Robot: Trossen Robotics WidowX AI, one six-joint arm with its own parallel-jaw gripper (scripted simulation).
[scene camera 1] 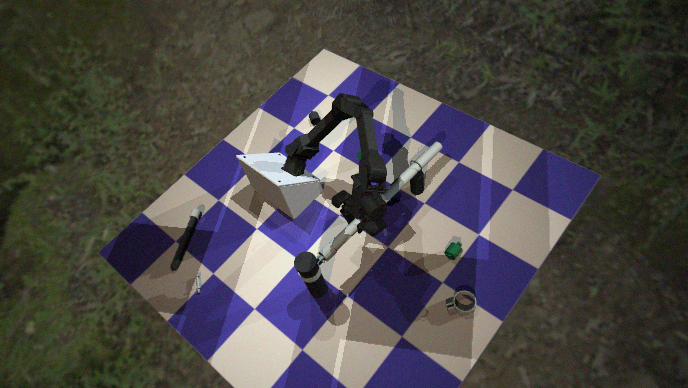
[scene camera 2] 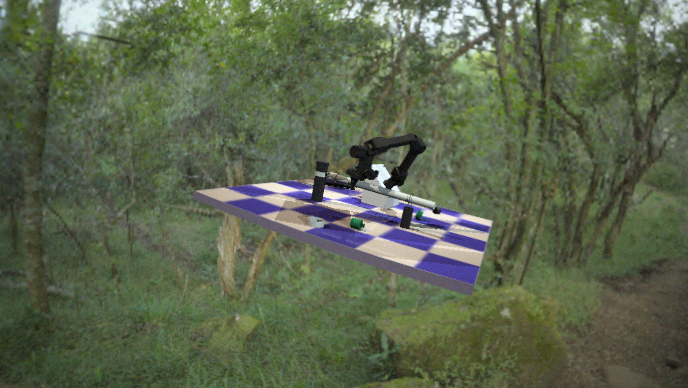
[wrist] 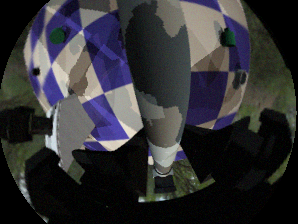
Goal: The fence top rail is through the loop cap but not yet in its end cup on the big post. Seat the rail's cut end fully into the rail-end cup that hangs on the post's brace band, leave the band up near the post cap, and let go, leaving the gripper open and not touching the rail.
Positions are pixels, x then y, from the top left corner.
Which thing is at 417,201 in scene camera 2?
A rail.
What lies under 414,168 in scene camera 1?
A rail.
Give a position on a big post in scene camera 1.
305,263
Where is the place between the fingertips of my gripper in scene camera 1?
355,229
